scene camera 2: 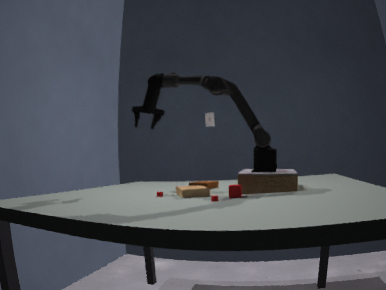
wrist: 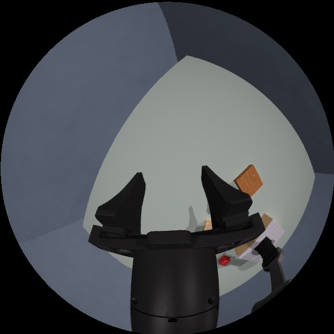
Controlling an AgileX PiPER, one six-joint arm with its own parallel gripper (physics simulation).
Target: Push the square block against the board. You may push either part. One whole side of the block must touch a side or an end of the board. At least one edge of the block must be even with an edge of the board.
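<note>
An orange-brown wooden piece (scene camera 2: 211,184) (wrist: 249,180) lies flat on the table and looks roughly square in the wrist view. A light tan wooden piece (scene camera 2: 193,191) (wrist: 207,226) lies in front of it in the scene view and is mostly hidden by the gripper in the wrist view. The two pieces are apart in the wrist view. I cannot tell for certain which is the square block and which is the board. My gripper (scene camera 2: 144,127) (wrist: 172,175) is open and empty, high above the table, to the left of both pieces in the scene view, fingers pointing down.
A red cube (scene camera 2: 235,191) (wrist: 224,260) stands between the tan piece and the arm's base box (scene camera 2: 267,182) (wrist: 274,231). One small red cube (scene camera 2: 160,194) lies left of the tan piece, another (scene camera 2: 214,198) in front at its right. The table (scene camera 2: 280,210) has a dark front edge.
</note>
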